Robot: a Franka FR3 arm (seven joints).
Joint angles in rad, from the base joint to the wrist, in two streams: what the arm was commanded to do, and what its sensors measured. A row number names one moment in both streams.
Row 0, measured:
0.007, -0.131, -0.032, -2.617, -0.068, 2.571, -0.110
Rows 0 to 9, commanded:
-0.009, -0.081, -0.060, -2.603, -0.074, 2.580, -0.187
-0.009, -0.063, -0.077, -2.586, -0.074, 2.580, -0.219
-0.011, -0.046, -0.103, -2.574, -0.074, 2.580, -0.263
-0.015, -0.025, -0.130, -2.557, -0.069, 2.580, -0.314
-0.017, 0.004, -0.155, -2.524, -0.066, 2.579, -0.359
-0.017, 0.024, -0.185, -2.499, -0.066, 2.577, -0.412
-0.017, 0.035, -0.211, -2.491, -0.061, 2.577, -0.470
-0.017, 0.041, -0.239, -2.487, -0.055, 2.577, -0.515
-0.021, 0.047, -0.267, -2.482, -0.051, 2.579, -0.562
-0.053, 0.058, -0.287, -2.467, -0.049, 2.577, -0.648
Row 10, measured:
0.004, -0.029, -0.239, -2.507, -0.064, 2.570, -0.479
